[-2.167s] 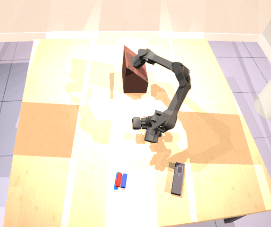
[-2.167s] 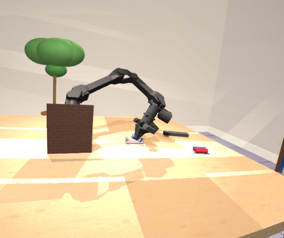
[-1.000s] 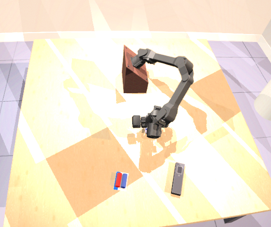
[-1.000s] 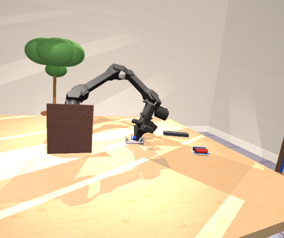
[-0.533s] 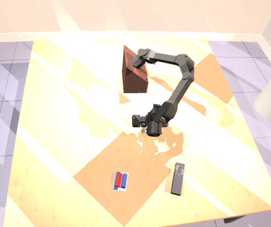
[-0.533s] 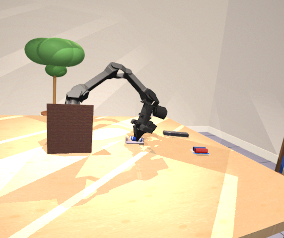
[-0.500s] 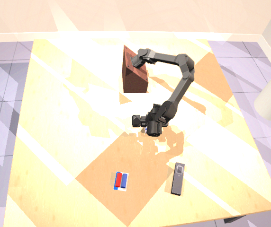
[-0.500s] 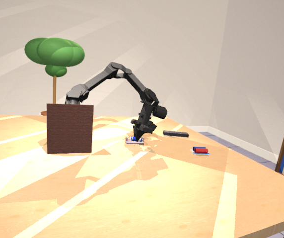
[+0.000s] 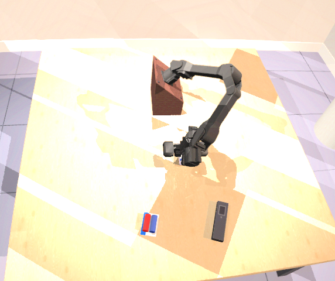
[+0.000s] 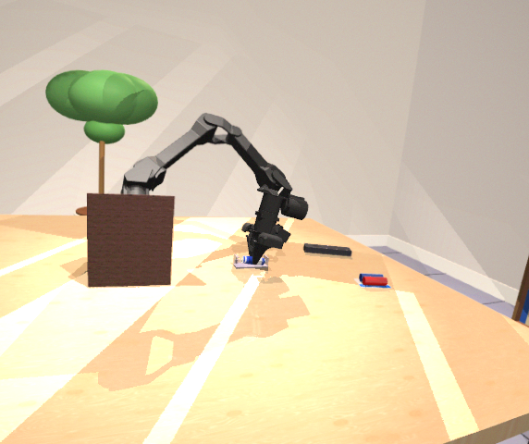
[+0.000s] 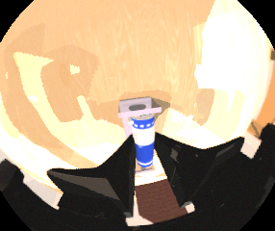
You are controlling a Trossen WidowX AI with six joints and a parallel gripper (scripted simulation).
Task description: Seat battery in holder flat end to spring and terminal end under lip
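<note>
My gripper tip is now 1 cm below the battery. The rest, counted from my gripper tip: white card (28 cm ahead, 20 cm to the right); then dark remote (32 cm ahead, 7 cm to the left).
</note>
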